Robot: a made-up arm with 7 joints.
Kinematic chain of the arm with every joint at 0, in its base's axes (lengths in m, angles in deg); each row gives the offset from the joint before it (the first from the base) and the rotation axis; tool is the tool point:
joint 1: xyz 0 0 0.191 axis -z
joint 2: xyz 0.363 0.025 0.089 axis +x
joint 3: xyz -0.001 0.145 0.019 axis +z
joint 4: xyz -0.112 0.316 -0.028 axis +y
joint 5: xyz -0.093 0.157 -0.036 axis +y
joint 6: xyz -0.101 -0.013 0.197 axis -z
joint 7: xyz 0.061 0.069 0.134 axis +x
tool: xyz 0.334 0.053 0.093
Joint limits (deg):
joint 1: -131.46..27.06
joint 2: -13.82..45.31
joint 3: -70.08..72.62
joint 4: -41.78..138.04
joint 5: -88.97..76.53
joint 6: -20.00..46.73
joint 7: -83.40..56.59
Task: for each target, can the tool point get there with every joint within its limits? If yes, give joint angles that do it. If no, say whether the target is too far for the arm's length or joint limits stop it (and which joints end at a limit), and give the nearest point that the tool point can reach.
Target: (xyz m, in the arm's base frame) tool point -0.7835 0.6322 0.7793
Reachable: yes | joints -92.93 6.88 -54.59 -3.15 -51.59 0.94 -35.87
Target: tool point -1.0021 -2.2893 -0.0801
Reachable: no: too far | nearest point -0.6085 -0.7746 0.1284 | short by 1.579 m
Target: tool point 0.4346 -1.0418 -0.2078
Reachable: no: joint limits stop it (at a limit: joint 1, joint 2, joint 4, joint 5, joint 6) | nearest point 0.1454 -0.6309 0.0070 | short by 0.546 m
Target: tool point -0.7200 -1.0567 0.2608
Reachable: no: joint limits stop it (at a limit: joint 1, joint 5, joint 6) | nearest point -0.6387 -0.7766 0.2647 | short by 0.292 m
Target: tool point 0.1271 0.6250 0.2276
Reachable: yes | joints -12.95 -5.87 58.50 33.08 26.56 31.61 37.45
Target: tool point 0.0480 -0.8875 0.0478
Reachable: no: joint limits stop it (at a limit: joint 1, joint 2, joint 5, joint 6) | nearest point -0.0134 -0.7318 0.0782 | short by 0.170 m
